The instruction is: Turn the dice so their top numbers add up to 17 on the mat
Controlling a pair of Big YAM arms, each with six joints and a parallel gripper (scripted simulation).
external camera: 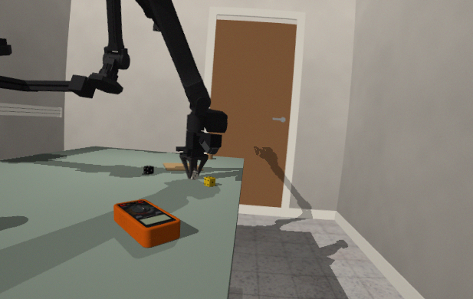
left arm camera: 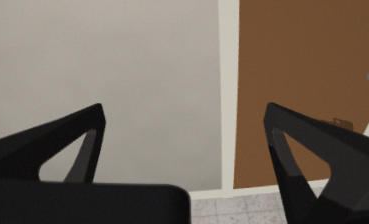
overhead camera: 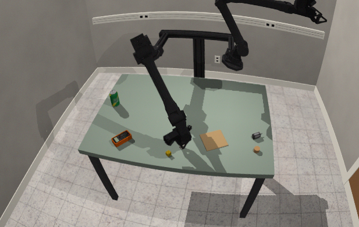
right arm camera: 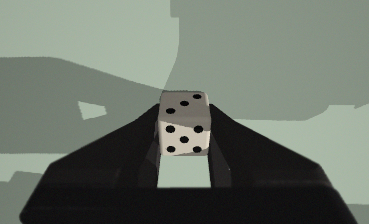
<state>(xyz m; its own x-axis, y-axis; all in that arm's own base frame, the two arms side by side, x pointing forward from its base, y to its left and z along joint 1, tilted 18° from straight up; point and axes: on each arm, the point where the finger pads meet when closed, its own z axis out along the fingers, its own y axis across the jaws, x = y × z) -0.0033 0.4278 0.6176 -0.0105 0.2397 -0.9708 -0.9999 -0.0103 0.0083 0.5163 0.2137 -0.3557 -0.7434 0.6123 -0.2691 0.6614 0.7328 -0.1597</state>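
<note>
Now: right hand 80 mm past the tan mat, 180 mm to the right of it and 10 mm above it. Round my right hand: black die (160 mm behind, 20 mm to the left); yellow die (70 mm ahead, 70 mm to the right); white die (right at my right hand).
</note>
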